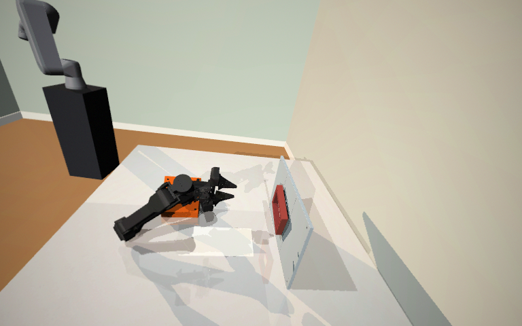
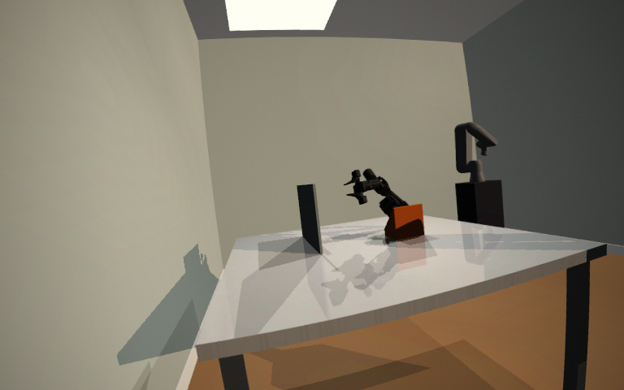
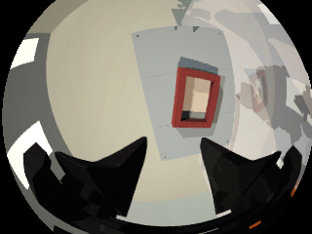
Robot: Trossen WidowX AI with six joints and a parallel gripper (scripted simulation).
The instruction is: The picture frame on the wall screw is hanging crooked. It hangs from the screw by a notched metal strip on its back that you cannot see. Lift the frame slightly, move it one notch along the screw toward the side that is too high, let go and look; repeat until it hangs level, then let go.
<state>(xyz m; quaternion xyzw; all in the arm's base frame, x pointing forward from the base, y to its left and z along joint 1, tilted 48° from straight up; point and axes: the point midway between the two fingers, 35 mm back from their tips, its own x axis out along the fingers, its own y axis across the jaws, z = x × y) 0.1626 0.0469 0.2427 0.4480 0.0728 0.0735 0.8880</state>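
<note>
The red picture frame is 20 cm ahead of my gripper tip, 4 cm to the left of it and 9 cm below it. The rest, counted from my gripper tip: grey wall panel 21 cm ahead, 4 cm to the left, 10 cm below.
</note>
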